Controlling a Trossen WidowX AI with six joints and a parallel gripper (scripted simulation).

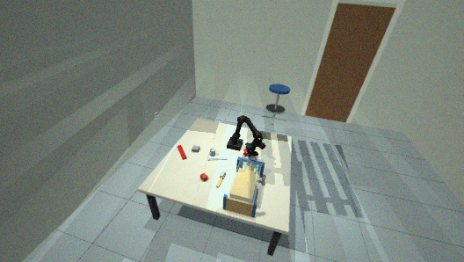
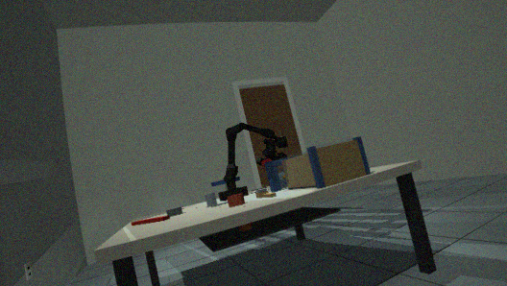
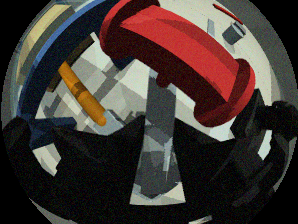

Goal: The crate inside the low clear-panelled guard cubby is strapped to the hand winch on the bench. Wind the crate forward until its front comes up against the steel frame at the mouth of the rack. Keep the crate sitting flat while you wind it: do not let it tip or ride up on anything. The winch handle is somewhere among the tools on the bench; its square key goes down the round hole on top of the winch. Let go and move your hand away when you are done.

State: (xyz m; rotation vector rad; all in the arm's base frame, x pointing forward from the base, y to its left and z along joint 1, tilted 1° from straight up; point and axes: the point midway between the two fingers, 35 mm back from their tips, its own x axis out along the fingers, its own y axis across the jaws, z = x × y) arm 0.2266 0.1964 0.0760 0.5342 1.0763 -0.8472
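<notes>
Now: the winch handle 2 cm above my gripper tip. Round my gripper tip: winch 7 cm below, 5 cm to the left, 5 cm behind; then red knob 5 cm above, 3 cm to the right, 2 cm ahead; then blue frame 12 cm ahead, 4 cm to the left.
</notes>
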